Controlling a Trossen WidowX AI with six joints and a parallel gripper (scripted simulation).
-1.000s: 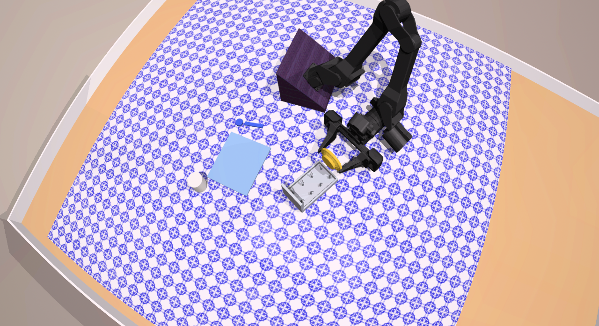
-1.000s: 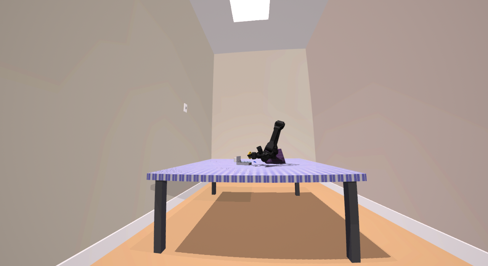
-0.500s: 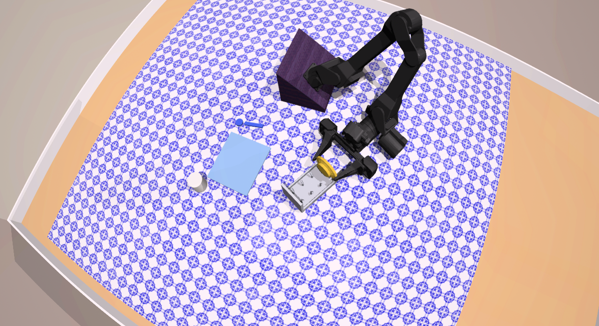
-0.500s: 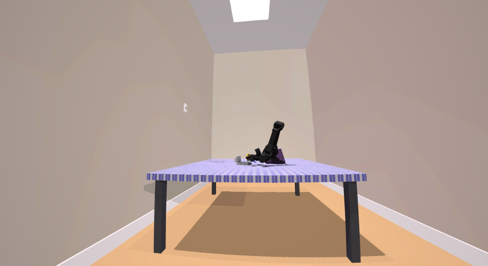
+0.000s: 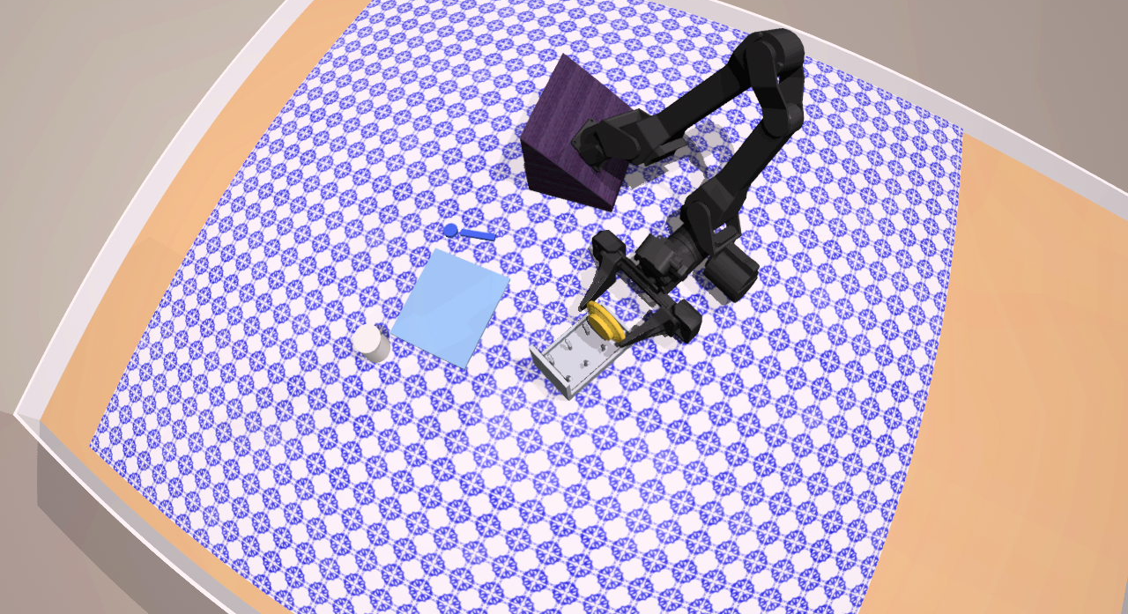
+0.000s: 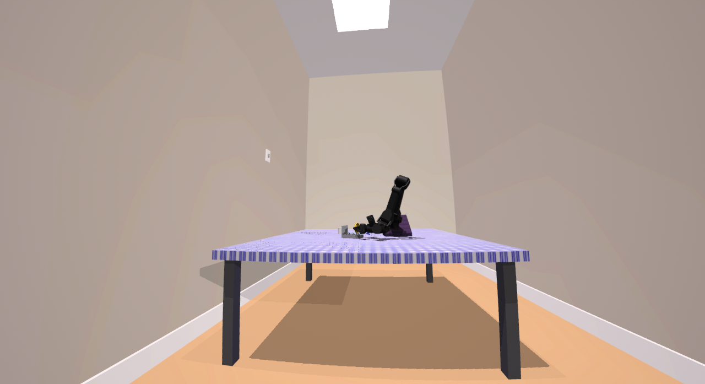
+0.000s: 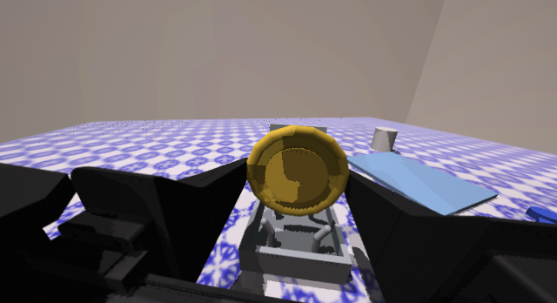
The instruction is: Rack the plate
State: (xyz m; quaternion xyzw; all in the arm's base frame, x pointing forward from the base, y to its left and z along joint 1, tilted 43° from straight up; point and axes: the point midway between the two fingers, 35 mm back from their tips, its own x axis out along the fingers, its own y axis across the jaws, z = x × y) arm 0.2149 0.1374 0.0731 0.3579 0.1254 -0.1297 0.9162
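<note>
The grey dish rack lies 4 cm below my gripper tip, 2 cm ahead of it and 1 cm to the right of it. From my gripper tip the other things lie so: blue spoon (26 cm to the right, 6 cm below, 6 cm behind); then light blue sheet (22 cm to the right, 6 cm below, 6 cm ahead); then yellow plate (1 cm behind).
</note>
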